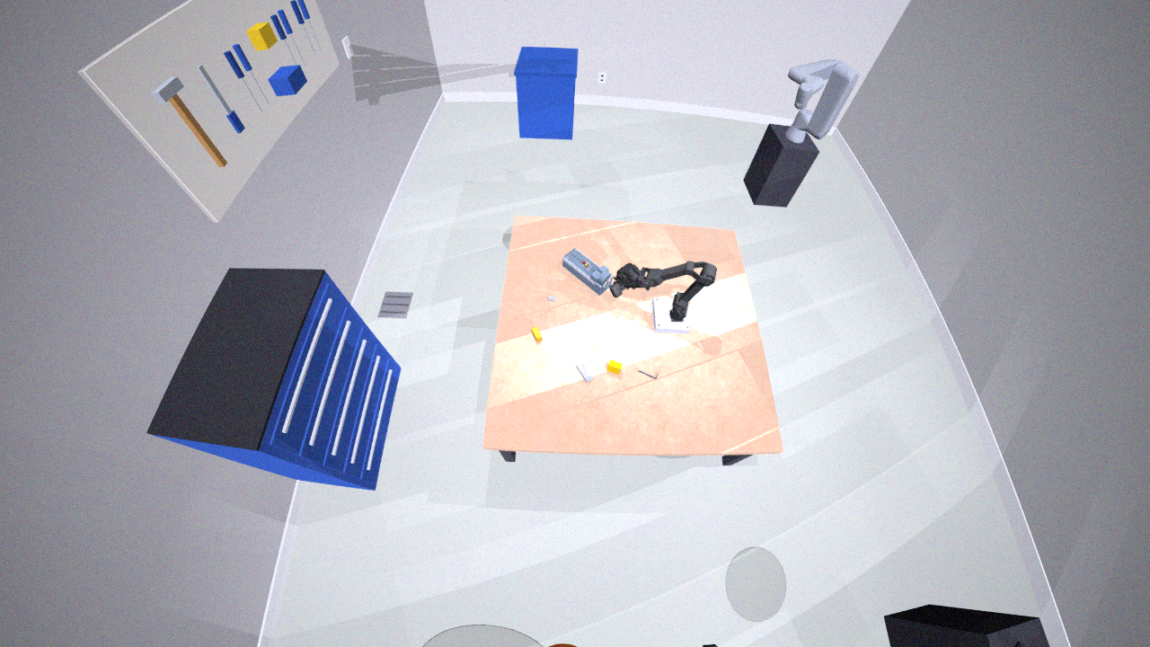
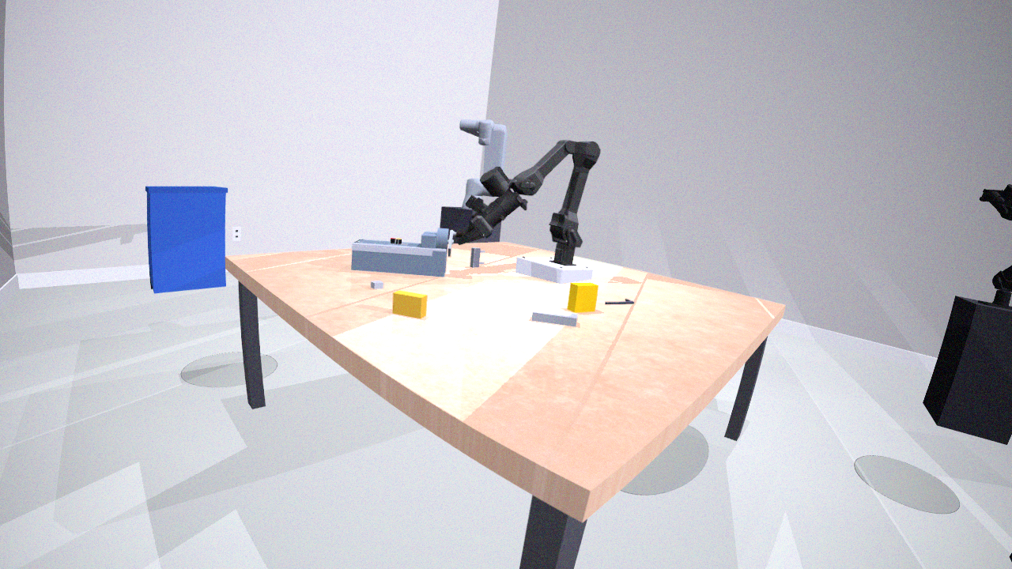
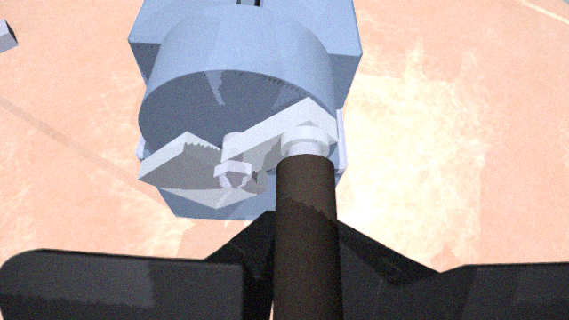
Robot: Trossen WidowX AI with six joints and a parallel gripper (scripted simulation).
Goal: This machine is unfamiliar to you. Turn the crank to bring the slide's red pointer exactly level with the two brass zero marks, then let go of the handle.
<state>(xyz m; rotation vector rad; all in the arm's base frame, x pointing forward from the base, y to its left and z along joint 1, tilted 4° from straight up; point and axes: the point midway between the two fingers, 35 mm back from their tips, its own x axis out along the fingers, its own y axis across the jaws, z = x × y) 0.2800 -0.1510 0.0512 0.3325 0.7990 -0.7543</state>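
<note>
My gripper tip is 1 cm short of the crank, 1 cm to the right of it and 2 cm below it. From my gripper tip the other things lie so: red pointer (14 cm ahead, 12 cm to the right); then grey cube (30 cm ahead, 5 cm to the left, 8 cm below); then dark brown handle (1 cm behind, 1 cm to the left, 3 cm above).
</note>
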